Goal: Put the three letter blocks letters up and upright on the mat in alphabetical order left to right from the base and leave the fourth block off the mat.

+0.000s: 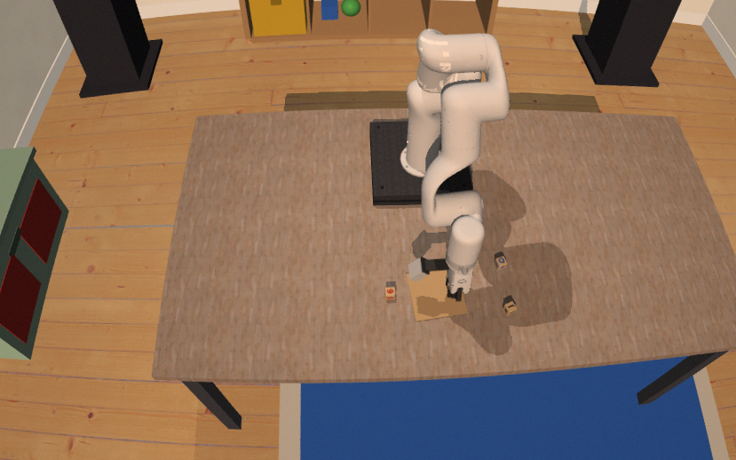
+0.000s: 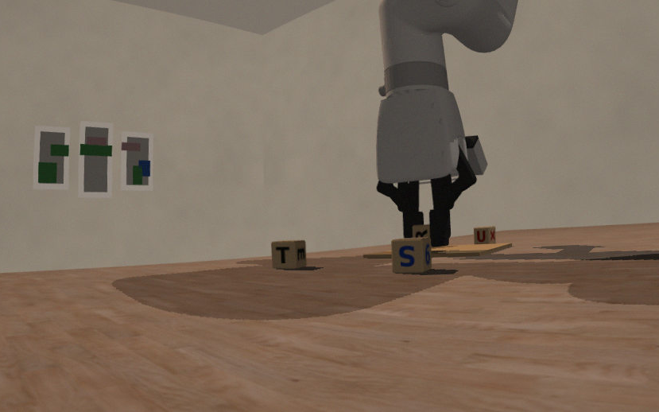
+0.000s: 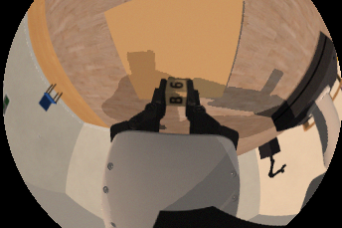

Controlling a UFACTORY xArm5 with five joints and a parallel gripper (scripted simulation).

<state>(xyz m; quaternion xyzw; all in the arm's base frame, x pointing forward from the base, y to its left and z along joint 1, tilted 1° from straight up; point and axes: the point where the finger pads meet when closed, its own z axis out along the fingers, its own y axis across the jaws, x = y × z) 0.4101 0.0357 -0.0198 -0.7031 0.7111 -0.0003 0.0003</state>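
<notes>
Now: the tan mat 40 mm to the right of my hand and 30 mm below it. Round my hand: letter block: 160 mm to the right, 20 mm below.
</notes>
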